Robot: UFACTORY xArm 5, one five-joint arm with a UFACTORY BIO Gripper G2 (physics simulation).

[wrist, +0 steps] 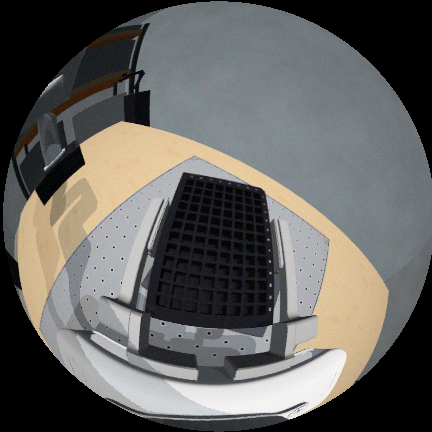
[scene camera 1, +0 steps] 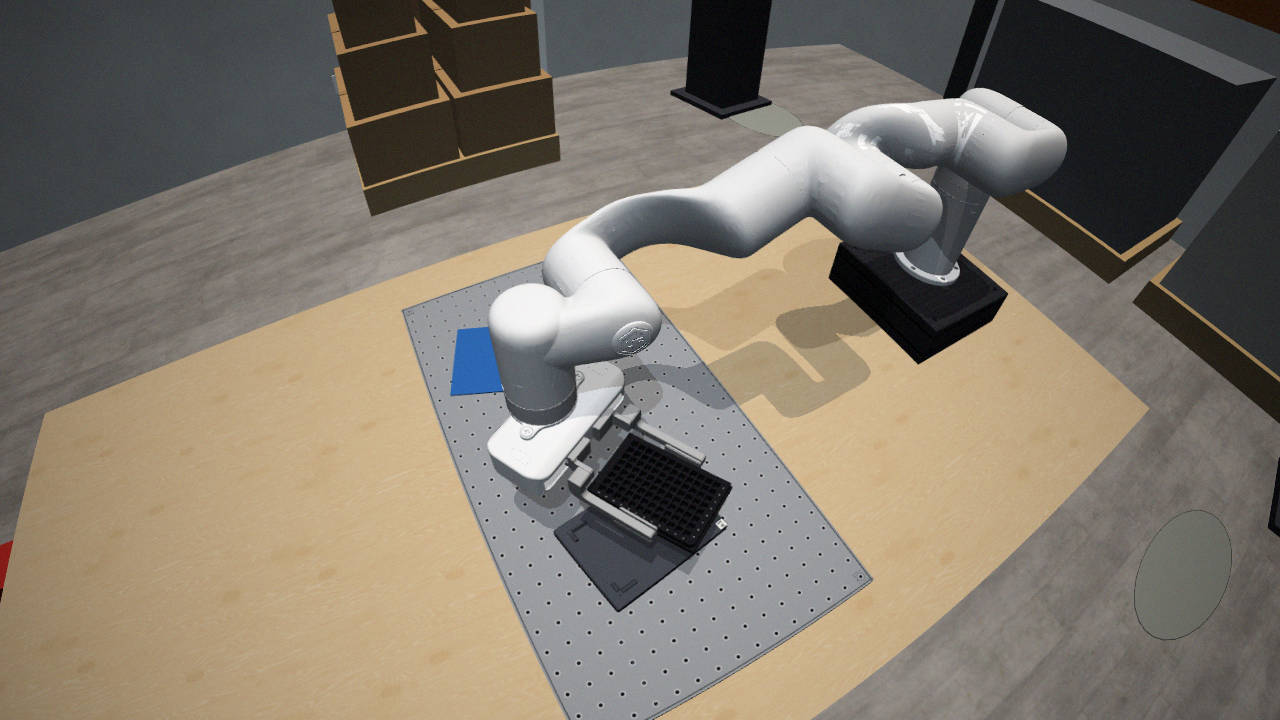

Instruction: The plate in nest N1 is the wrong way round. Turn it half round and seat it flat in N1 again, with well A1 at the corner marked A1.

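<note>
My gripper [scene camera 1: 673, 495] [wrist: 220, 212] is shut on the black well plate [scene camera 1: 660, 488] [wrist: 215, 250], with one finger along each long side. The plate looks level and is held above nest N1 [scene camera 1: 617, 564], a dark base on the perforated board. In the scene view the plate is turned at an angle to the nest and shifted toward its back right, so the nest's front left part shows bare, with raised corner brackets. A small white tag [scene camera 1: 721, 522] shows at the nest's right corner; its lettering is too small to read. Well A1 cannot be told.
The perforated grey board [scene camera 1: 751, 626] [wrist: 110, 250] lies on the wooden table [scene camera 1: 268, 537] [wrist: 345, 320]. A blue pad [scene camera 1: 476, 360] lies behind the gripper, partly hidden by the arm. The arm's black base block [scene camera 1: 921, 313] [wrist: 60, 175] stands at the table's far right in the scene view.
</note>
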